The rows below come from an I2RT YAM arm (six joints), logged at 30 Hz.
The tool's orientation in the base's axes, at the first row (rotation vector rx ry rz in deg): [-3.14, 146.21, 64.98]
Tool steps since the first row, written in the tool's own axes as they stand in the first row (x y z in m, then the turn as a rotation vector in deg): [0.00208, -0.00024, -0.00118, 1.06, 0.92, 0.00]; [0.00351, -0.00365, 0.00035, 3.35, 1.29, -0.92]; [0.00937, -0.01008, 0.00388, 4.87, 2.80, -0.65]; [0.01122, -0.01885, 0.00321, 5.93, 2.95, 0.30]
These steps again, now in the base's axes. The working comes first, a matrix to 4 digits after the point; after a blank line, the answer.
The tool's axes in the first row as the columns of a matrix, in the base's axes (used below as rounded here):
[-0.9391, -0.1735, 0.2966]
[0.1039, 0.6794, 0.7264]
[-0.3275, 0.7130, -0.6200]

[-0.00226, -0.00080, -0.00012, -1.16, 0.74, 0.31]; [-0.00256, -0.00186, -0.00397, -3.64, 0.56, 0.39]; [-0.00590, -0.00306, -0.01266, -5.25, 1.94, 0.80]; [-0.00631, -0.00931, -0.01910, -5.99, 2.84, -0.02]
